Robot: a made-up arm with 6 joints.
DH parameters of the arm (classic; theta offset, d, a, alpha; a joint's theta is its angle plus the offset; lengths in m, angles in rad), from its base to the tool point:
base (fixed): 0.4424 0 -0.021 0
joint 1: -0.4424 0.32 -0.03 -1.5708
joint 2: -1.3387 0 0.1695 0
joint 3: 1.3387 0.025 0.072 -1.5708
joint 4: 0 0.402 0.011 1.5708
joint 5: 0 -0.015 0.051 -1.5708
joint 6: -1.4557 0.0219 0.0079 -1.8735
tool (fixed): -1.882 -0.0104 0 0
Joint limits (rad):
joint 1: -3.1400..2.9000
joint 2: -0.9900..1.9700
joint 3: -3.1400..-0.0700
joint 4: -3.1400..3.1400
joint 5: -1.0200..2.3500
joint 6: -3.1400..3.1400
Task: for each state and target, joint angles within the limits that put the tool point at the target. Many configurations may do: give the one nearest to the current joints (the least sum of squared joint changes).
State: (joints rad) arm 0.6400 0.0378 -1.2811 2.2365 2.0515 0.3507
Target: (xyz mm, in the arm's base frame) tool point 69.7 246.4 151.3
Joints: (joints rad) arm 1.0172 -0.0671 -0.3953 2.1223 2.2892 0.2762
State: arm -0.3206 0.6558 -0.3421 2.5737 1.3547 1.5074
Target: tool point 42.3 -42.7 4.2
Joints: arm -0.7191 0.2334 -0.1703 2.4627 0.9940 1.4477
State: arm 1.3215 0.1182 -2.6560 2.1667 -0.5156 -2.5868
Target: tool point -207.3 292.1 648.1
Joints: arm 2.1333 0.0543 -2.0633 2.3616 -0.8860 -2.6368
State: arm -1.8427 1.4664 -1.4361 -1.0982 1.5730 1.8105
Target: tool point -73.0 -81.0 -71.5
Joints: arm -2.0725 0.9996 -0.7768 -1.0417 2.0367 1.7729
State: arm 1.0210 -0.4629 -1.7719 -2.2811 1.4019 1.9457
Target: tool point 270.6 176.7 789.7
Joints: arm 0.4928 -0.2007 -1.8776 -2.2638 1.4506 1.9560
